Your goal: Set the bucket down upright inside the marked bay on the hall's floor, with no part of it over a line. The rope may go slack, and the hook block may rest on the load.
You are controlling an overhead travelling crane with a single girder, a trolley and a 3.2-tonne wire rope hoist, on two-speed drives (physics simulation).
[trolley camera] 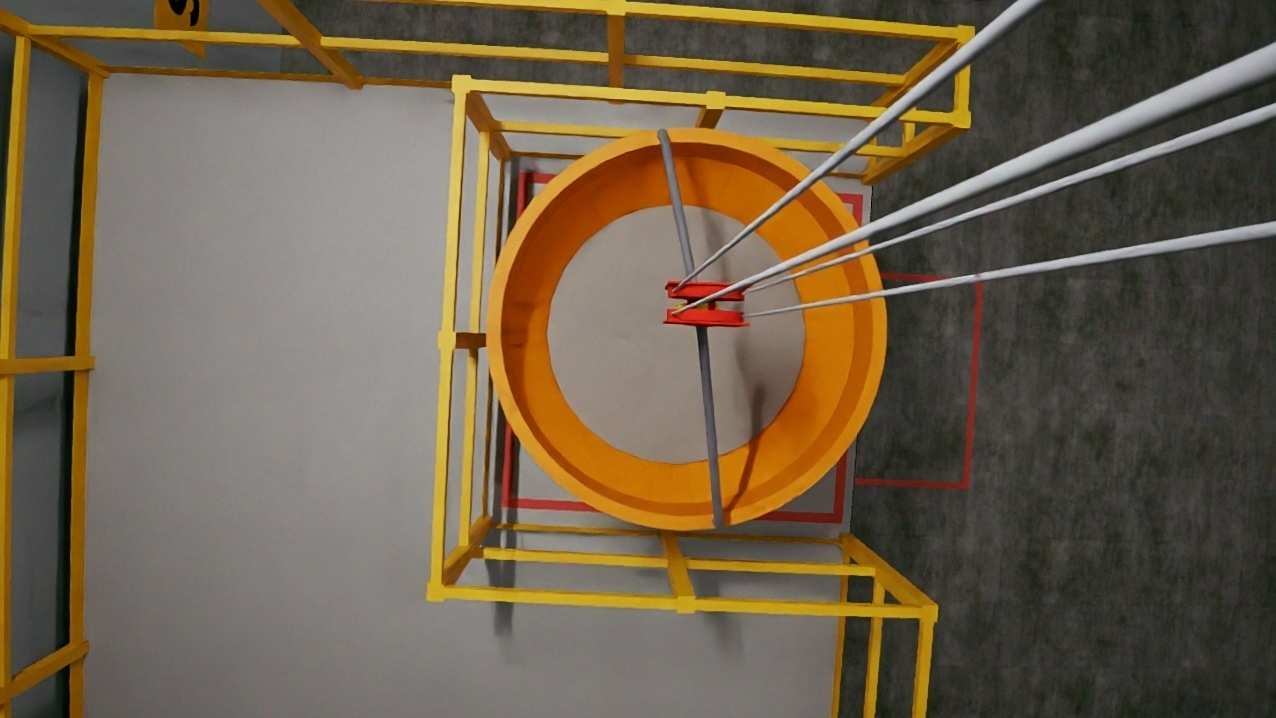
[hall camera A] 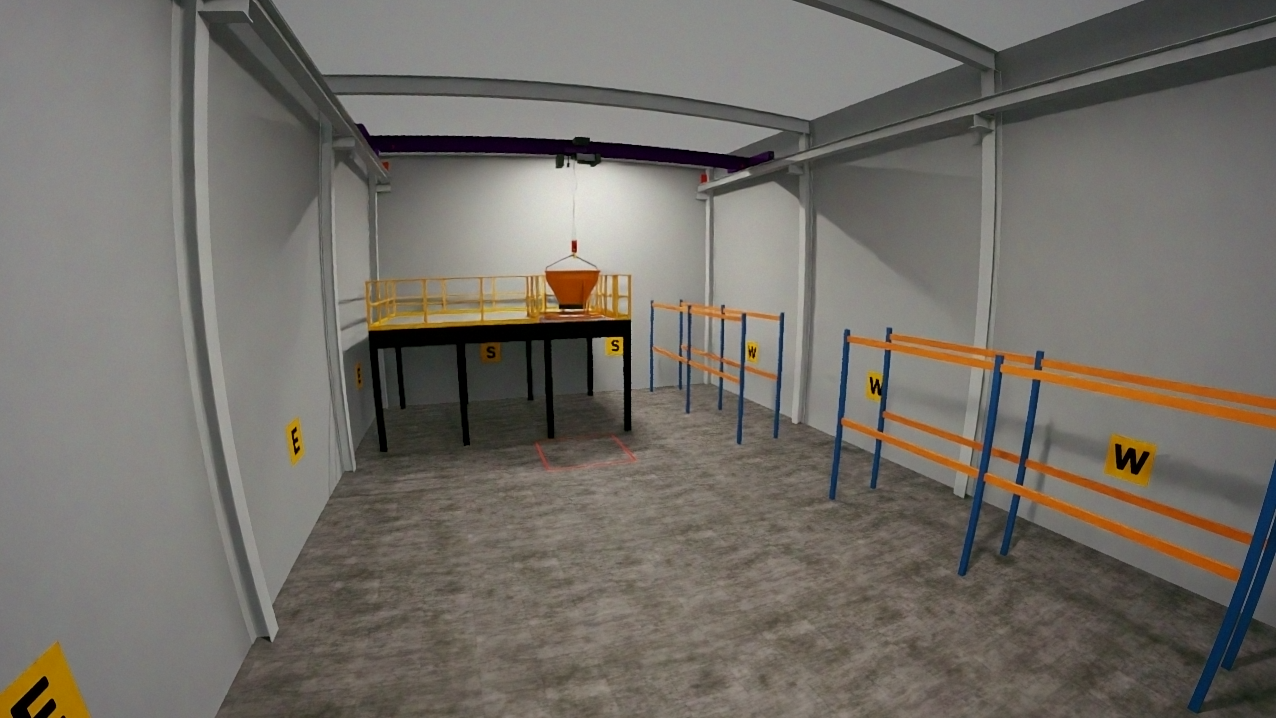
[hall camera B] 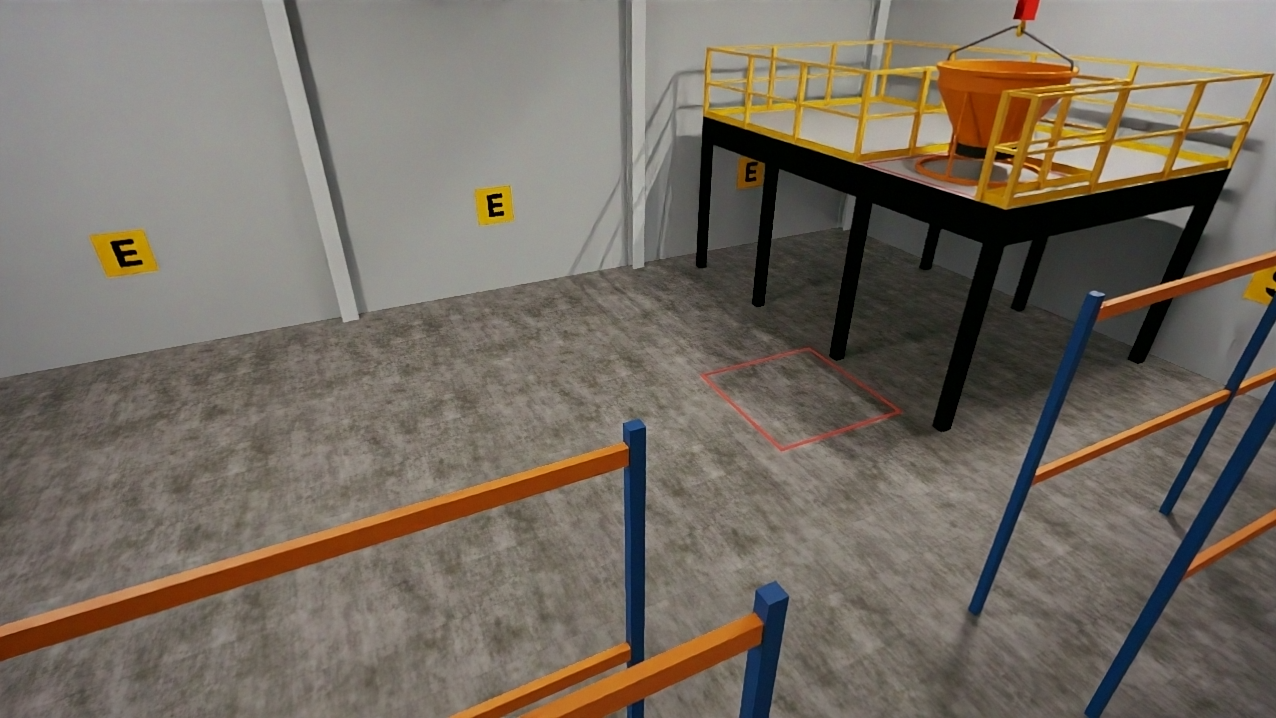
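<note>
The orange bucket [hall camera A: 571, 287] [hall camera B: 974, 102] [trolley camera: 526, 339] is upright at the raised platform, inside the railing recess. Its base ring is at or barely above the deck; I cannot tell if it touches. The red hook block [hall camera A: 573, 246] [hall camera B: 1026, 9] [trolley camera: 704, 316] is above the bucket, with its hook holding the bucket's bail. The bail legs and the ropes look straight. The marked bay [hall camera A: 591, 465] [hall camera B: 840, 430] [trolley camera: 974, 384] is a red outline on the hall floor beside the platform; in the trolley camera the bucket and deck hide part of it.
The platform [hall camera A: 499, 335] [hall camera B: 838, 125] [trolley camera: 267, 357] has black legs near the bay. Yellow railings [trolley camera: 444, 339] stand on three sides of the bucket, with the side toward the bay open. Blue-and-orange racks [hall camera A: 984, 446] [hall camera B: 634, 535] stand along the W wall. The purple girder [hall camera A: 481, 144] is overhead.
</note>
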